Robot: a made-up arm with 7 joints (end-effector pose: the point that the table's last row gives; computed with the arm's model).
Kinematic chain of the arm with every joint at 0, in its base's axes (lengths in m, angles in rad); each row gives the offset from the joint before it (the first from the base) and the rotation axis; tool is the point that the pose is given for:
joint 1: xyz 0 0 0.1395 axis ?
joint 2: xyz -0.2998 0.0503 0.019 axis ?
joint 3: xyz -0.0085 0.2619 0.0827 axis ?
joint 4: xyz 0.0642 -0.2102 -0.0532 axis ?
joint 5: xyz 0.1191 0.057 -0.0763 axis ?
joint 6: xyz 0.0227 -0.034 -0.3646 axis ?
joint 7: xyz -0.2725 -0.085 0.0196 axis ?
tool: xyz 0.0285 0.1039 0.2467
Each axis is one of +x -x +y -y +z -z.
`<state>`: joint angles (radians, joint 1 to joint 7).
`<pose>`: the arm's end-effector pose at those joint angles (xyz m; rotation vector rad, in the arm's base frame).
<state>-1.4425 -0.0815 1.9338 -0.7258 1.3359 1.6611 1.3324</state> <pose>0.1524 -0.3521 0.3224 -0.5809 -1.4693 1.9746</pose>
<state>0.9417 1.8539 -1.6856 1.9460 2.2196 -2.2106 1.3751</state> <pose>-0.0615 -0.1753 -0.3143 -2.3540 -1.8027 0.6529</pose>
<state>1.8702 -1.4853 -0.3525 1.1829 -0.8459 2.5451 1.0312</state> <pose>0.5837 -0.5136 -0.0522 1.7012 0.4553 2.0093</pose>
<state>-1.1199 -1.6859 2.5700 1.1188 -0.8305 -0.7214 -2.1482</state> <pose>0.0493 0.3210 -0.0359 0.3977 -1.8861 -0.4096</pose>
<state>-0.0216 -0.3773 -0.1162 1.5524 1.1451 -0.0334 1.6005</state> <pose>-0.4648 0.3472 0.2119 1.6400 -1.7154 0.6607</pose>
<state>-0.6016 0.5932 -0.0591 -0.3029 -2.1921 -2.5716 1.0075</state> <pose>-0.6066 -0.1202 0.2439 1.3070 -1.2642 0.2672</pose>
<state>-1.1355 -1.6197 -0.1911 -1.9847 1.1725 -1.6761 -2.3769</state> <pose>-0.4028 0.2535 0.1982 -2.2364 -1.2889 1.3032</pose>
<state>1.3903 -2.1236 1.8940 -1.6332 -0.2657 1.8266 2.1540</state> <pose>-0.2380 -0.5224 0.6447 1.4063 0.4328 -0.2680</pose>
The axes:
joint 1: +z
joint 2: +x
joint 3: -y
joint 4: +x
joint 5: +x
joint 6: +x
joint 7: +z

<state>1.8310 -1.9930 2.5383 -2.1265 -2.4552 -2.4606 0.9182</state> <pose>0.3229 -0.2060 -0.2579 -0.1947 1.9751 -0.3916</pose>
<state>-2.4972 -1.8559 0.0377 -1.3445 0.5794 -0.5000 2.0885</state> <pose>0.3601 0.3070 0.2512 2.0190 2.3776 0.0102</pose>
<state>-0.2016 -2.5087 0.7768 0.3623 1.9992 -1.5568 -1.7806</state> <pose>-0.4116 0.1869 -0.1258 -1.1670 -1.0717 -0.6889</pose>
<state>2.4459 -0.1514 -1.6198 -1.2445 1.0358 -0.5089 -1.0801</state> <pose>0.3734 -0.4114 0.2111 -1.6186 -1.0782 1.4238</pose>
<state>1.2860 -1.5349 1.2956 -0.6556 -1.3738 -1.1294 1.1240</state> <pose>0.0381 -0.1506 0.4057 -1.4845 -1.2793 -1.8867</pose>
